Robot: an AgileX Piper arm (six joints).
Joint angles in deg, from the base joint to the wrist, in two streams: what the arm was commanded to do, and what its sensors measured. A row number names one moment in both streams.
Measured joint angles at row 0:
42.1 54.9 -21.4 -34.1 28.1 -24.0
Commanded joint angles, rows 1 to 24:
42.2 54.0 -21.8 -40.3 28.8 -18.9
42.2 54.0 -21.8 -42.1 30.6 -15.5
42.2 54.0 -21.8 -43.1 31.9 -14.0
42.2 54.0 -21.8 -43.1 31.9 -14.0
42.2 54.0 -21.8 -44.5 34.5 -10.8
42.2 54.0 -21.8 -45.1 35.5 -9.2
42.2 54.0 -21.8 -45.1 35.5 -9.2
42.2 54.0 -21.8 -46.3 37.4 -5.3
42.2 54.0 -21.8 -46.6 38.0 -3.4
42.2 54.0 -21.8 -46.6 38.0 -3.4
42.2 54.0 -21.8 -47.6 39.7 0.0
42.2 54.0 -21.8 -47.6 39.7 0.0
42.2 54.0 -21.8 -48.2 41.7 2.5
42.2 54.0 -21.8 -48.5 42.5 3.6
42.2 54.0 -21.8 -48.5 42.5 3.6
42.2 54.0 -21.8 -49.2 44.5 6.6
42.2 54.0 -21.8 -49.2 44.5 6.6
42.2 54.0 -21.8 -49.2 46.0 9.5
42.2 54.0 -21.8 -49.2 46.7 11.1
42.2 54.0 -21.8 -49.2 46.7 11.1
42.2 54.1 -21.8 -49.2 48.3 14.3
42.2 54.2 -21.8 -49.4 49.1 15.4
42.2 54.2 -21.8 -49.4 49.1 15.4
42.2 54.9 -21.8 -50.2 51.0 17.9
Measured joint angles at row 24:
42.1 54.5 -21.4 -45.0 47.8 14.3
